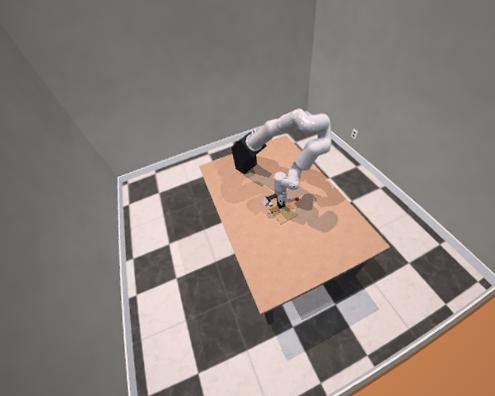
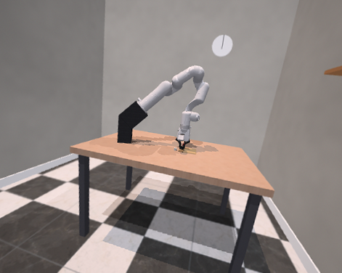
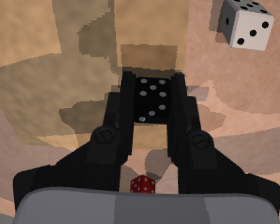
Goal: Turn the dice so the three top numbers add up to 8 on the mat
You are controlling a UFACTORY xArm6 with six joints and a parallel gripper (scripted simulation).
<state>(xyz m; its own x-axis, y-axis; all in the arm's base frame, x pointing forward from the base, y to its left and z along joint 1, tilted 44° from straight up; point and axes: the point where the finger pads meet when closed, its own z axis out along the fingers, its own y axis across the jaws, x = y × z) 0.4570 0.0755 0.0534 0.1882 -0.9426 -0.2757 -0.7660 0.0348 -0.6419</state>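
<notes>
Right now my hand is 50 mm short of the tan mat, 20 mm above it and 10 mm to the right of it. Also, from my hand: white die (60 mm to the right, 30 mm behind, 20 mm below); red die (130 mm to the left, 30 mm behind, 20 mm below).
</notes>
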